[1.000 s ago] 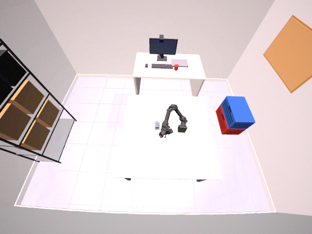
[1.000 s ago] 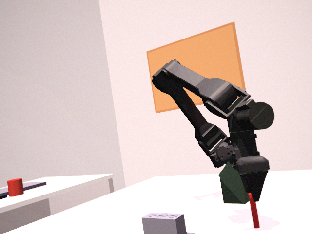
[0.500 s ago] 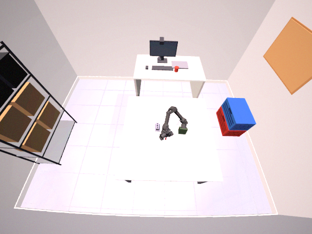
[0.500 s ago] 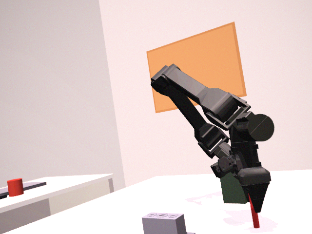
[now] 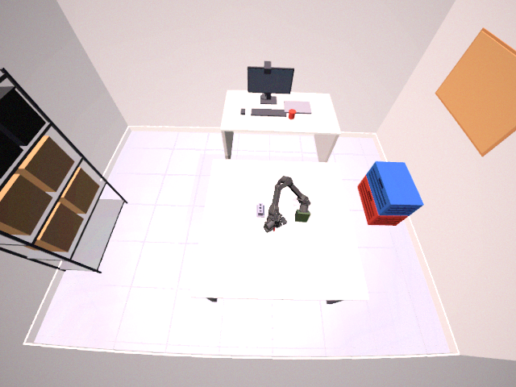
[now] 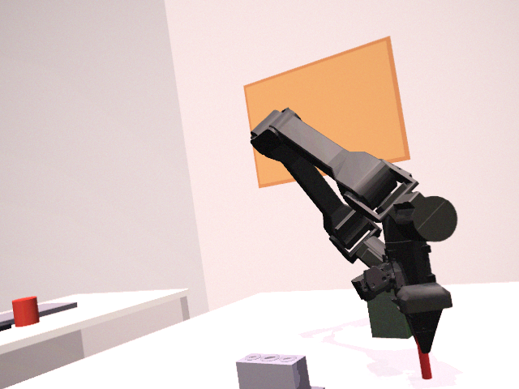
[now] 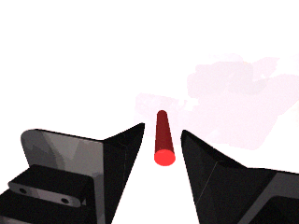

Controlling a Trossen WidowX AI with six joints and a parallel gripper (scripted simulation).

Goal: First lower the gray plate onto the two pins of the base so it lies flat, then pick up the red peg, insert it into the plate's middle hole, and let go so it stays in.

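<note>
Right now my gripper tip is 180 mm to the left of the gray plate and 120 mm short of it. From my gripper tip the other things lie so: base 180 mm to the right, 120 mm ahead, 30 mm below; then red peg right at my gripper tip.
</note>
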